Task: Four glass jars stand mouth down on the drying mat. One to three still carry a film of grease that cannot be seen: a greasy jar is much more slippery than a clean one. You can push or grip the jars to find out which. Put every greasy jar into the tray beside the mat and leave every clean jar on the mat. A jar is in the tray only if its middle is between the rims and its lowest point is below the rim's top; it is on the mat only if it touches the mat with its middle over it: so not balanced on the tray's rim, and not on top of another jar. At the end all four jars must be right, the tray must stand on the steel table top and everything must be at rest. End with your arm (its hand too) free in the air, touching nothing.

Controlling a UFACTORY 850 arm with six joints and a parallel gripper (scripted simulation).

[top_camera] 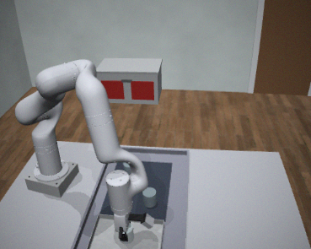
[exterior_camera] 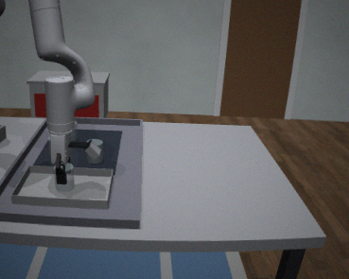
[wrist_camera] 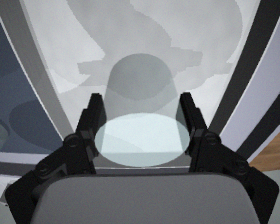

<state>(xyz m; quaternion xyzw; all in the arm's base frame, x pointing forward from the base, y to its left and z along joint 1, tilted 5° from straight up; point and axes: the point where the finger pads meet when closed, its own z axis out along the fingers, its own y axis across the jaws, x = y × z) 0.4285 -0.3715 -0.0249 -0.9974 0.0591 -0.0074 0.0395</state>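
My hand is 5 cm above the white tray. Round my hand: dark drying mat: 32 cm to the left, 6 cm below, 4 cm ahead.
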